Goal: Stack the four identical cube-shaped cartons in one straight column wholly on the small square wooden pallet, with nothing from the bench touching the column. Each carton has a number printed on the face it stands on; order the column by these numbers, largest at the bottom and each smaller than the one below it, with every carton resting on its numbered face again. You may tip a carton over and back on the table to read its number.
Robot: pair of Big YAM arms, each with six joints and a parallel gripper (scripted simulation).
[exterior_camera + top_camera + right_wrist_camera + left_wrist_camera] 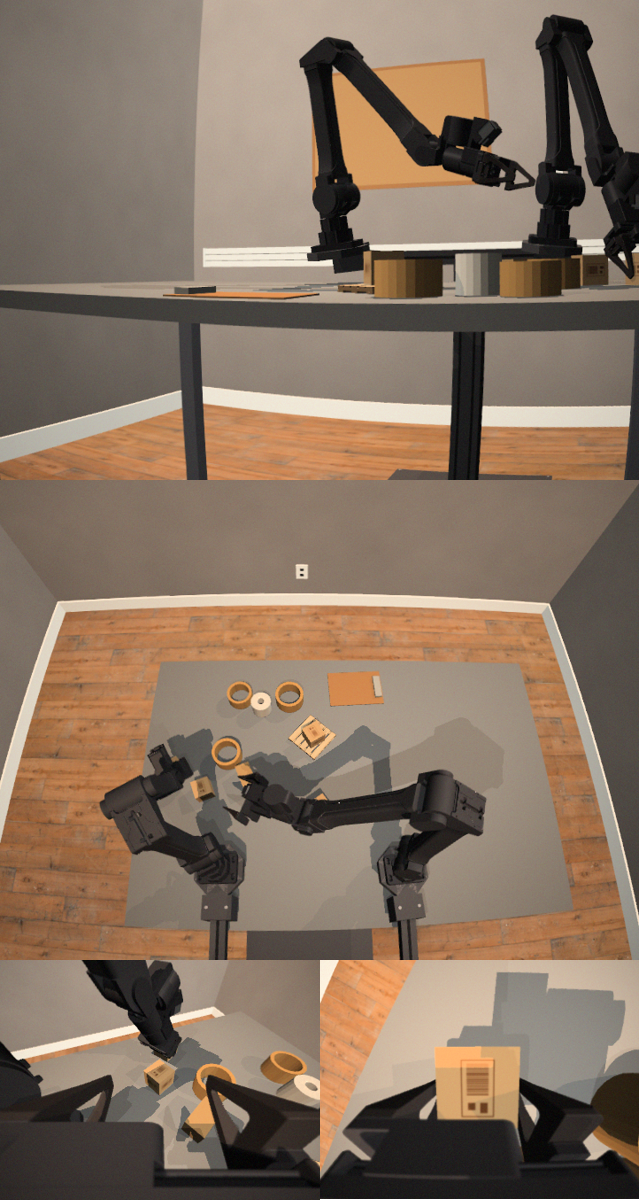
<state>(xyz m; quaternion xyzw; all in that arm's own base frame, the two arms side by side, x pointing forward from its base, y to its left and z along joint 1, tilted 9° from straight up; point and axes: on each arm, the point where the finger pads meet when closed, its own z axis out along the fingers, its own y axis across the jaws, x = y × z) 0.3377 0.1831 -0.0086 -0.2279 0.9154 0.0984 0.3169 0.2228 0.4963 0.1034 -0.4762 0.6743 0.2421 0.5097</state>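
Right now the carton is 13 cm ahead of my left hand, 47 cm to the right of it and 2 cm above it. Round my left hand: wooden pallet (14 cm ahead, 47 cm to the right, 1 cm below).
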